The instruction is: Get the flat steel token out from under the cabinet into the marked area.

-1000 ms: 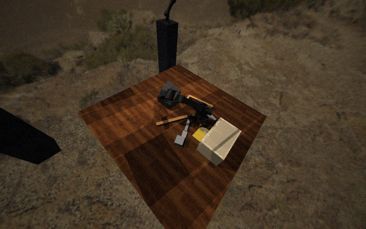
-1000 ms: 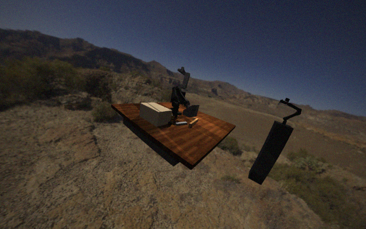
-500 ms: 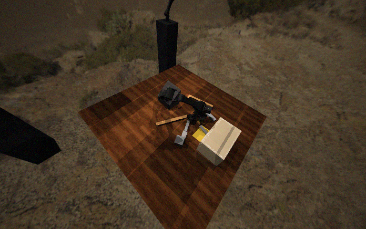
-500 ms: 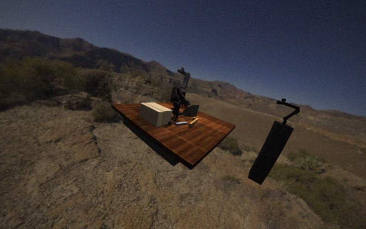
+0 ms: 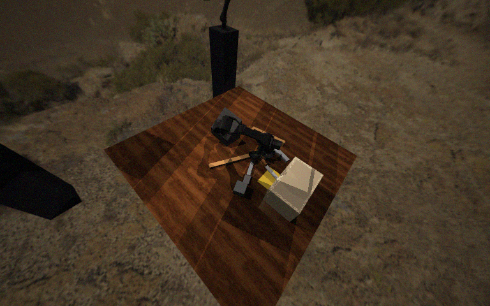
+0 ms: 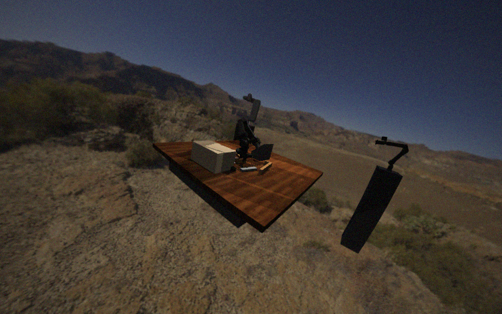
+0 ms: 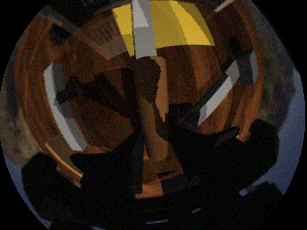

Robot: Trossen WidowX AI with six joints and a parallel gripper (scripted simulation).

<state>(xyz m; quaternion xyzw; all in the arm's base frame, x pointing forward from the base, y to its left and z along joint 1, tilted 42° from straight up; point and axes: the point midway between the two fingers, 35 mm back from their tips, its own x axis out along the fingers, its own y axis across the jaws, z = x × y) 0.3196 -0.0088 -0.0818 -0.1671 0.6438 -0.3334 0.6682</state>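
Now: the grey scraper 140 mm to the right of my gripper tip and 20 mm ahead of it. The rest, counted from my gripper tip: wooden stick (160 mm to the right, 130 mm behind); grey block (270 mm to the right, 60 mm ahead, 10 mm above); grey bar (140 mm to the left, 80 mm ahead).
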